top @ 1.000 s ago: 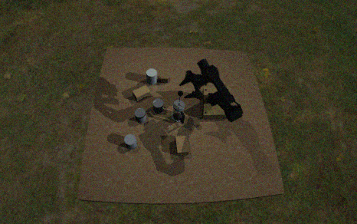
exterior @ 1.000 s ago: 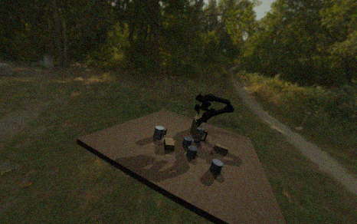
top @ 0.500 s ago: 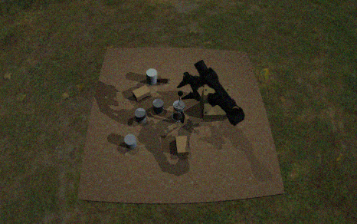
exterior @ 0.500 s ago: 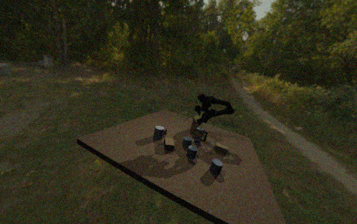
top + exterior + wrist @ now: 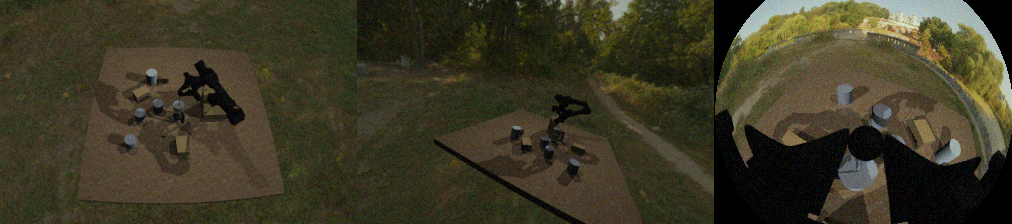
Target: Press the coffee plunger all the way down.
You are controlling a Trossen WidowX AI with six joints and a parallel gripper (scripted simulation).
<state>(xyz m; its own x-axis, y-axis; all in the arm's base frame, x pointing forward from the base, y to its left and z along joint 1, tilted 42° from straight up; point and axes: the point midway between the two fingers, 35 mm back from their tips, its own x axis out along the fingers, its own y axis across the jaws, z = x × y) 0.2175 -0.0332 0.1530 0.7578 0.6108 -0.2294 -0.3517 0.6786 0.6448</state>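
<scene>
Right now my gripper tip is 1 cm past the coffee press, 1 cm to the right of it and 13 cm above it.
</scene>
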